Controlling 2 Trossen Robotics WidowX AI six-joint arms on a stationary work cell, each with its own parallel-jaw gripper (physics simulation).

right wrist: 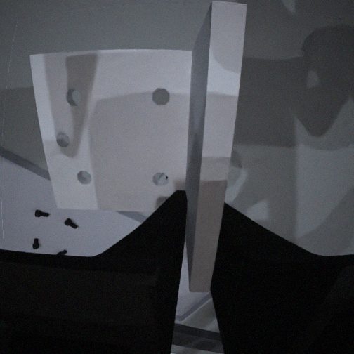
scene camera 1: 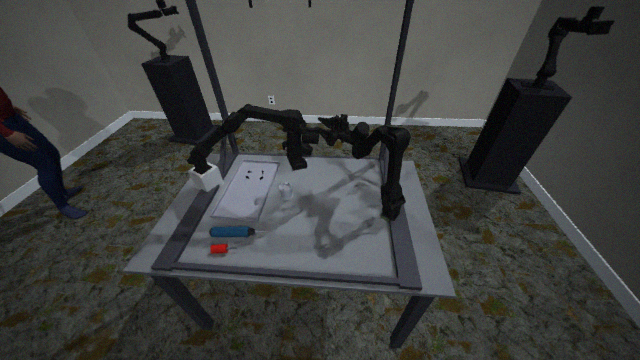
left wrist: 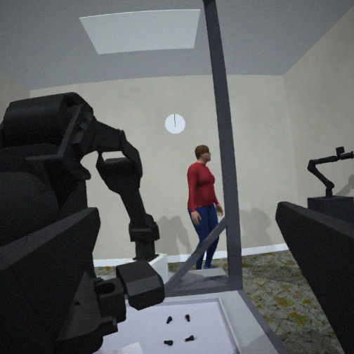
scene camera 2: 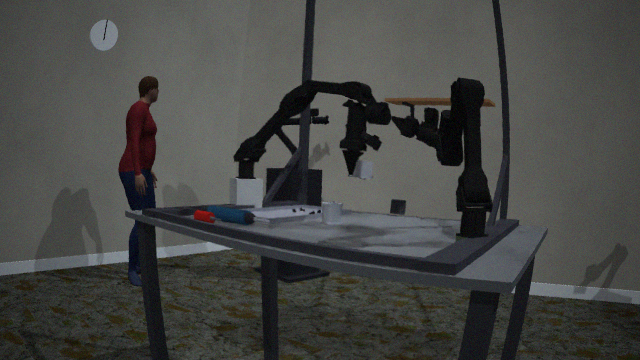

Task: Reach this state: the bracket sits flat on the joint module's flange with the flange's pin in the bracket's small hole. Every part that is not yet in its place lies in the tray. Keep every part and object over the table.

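Frame: origin at the left arm's base, x ahead, y left, z up, level; centimetres.
Where they show: left gripper, fingertip midpoint: (scene camera 1: pixel 316 122) (scene camera 2: pixel 398 119); right gripper, fingertip midpoint: (scene camera 2: pixel 350 174); left arm's base at its link origin: (scene camera 1: pixel 390 213) (scene camera 2: pixel 472 235); right arm's base at its link origin: (scene camera 1: pixel 202 168) (scene camera 2: pixel 245 178).
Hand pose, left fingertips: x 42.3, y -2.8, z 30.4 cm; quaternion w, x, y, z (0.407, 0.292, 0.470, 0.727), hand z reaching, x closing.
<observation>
Things, the pixels of their centre, and the offset from my left fingertips. Level surfaces: height alone.
- white bracket at the middle of its body: (scene camera 2: pixel 361 169) dx +3.3, dy +11.1, dz -16.2 cm
- joint module at the middle of its body: (scene camera 2: pixel 332 212) (scene camera 1: pixel 286 190) dx +4.6, dy +19.8, dz -29.1 cm
- tray at the middle of its body: (scene camera 2: pixel 288 213) (scene camera 1: pixel 249 186) dx +23.9, dy +27.0, dz -31.5 cm
- blue-handled screwdriver at the middle of its body: (scene camera 2: pixel 236 216) (scene camera 1: pixel 238 231) dx +5.0, dy +49.0, dz -30.3 cm
- table at its surface level: dz -32.3 cm
The white bracket (scene camera 2: pixel 365 170) (right wrist: pixel 125 135) hangs high above the table; its plate with several round holes and its upright wall show in the right wrist view. My right gripper (scene camera 1: pixel 298 166) (scene camera 2: pixel 351 174) (right wrist: pixel 190 199) points down and is shut on the bracket's upright wall. The joint module (scene camera 1: pixel 285 190) (scene camera 2: pixel 332 213), a short pale cylinder, stands on the table beside the tray, apart from the bracket; its pin cannot be made out. Several black screws (scene camera 1: pixel 262 171) (left wrist: pixel 187 317) (right wrist: pixel 71 223) lie in the tray (scene camera 1: pixel 232 197) (left wrist: pixel 207 320) (right wrist: pixel 20 190). My left gripper (scene camera 2: pixel 395 121) (left wrist: pixel 188 213) is open and empty, raised high.
A blue-handled screwdriver (scene camera 1: pixel 230 231) (scene camera 2: pixel 227 214) and a smaller red-handled one (scene camera 1: pixel 218 248) (scene camera 2: pixel 203 216) lie near the tray's front end. The arms' raised links come close together above the back half of the table (scene camera 1: pixel 300 265). Upright frame posts (scene camera 1: pixel 207 65) (scene camera 1: pixel 401 60) stand behind.
</observation>
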